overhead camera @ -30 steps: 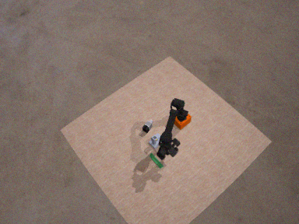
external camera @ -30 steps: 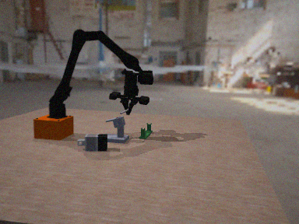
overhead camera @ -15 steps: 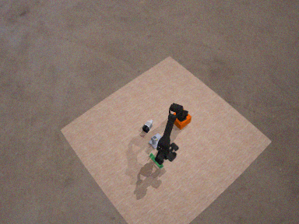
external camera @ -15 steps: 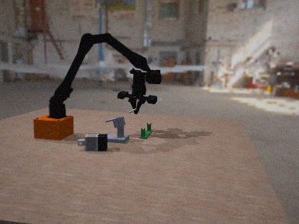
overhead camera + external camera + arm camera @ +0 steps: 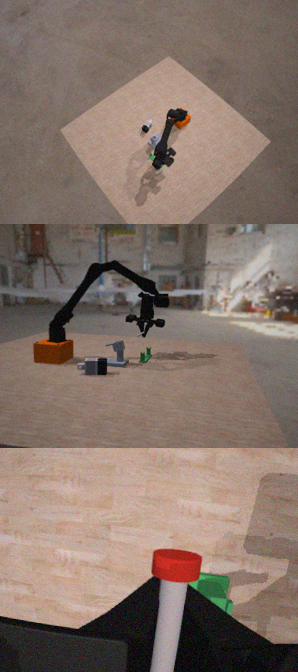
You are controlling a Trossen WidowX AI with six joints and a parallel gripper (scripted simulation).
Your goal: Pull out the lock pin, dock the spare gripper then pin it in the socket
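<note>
The green cradle lies 80 mm to the right of my gripper tip, 60 mm below it and 50 mm ahead of it. Also, from my gripper tip: spare gripper: 380 mm to the right, 60 mm below, 40 mm behind; mount: 220 mm to the right, 40 mm below, 30 mm behind.
</note>
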